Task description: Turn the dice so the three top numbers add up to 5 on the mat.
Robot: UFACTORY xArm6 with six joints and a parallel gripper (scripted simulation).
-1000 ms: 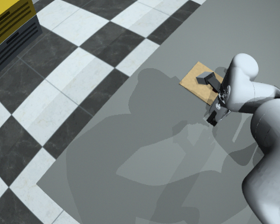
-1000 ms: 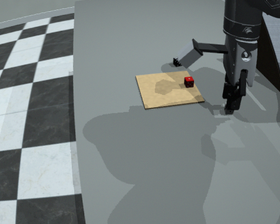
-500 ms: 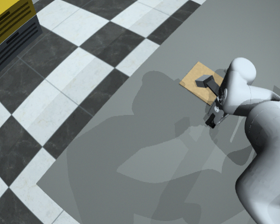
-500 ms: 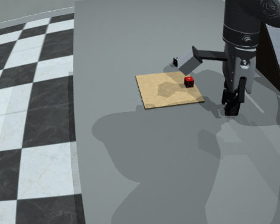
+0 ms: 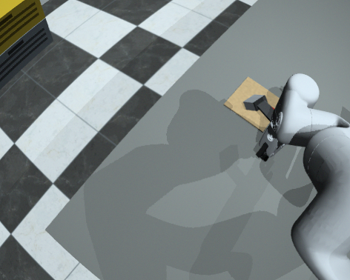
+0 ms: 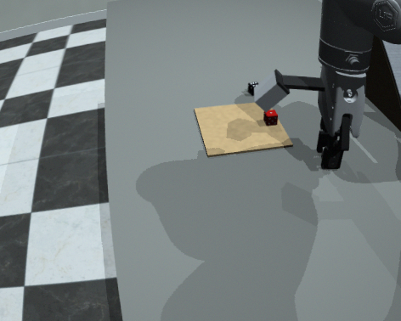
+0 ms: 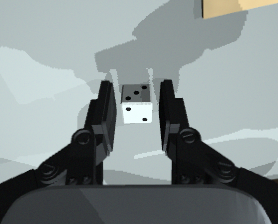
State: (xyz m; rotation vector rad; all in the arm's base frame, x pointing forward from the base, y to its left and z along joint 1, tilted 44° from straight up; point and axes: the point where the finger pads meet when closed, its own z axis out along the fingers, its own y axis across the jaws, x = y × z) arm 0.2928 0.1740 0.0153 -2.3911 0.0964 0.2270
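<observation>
Right now my hand is 10 mm above the white die. From my hand the other things lie so: red die (110 mm to the right, 70 mm ahead, 10 mm below); tan mat (120 mm ahead, 110 mm to the right, 20 mm below); black die (220 mm to the right, 80 mm ahead, 10 mm below).
</observation>
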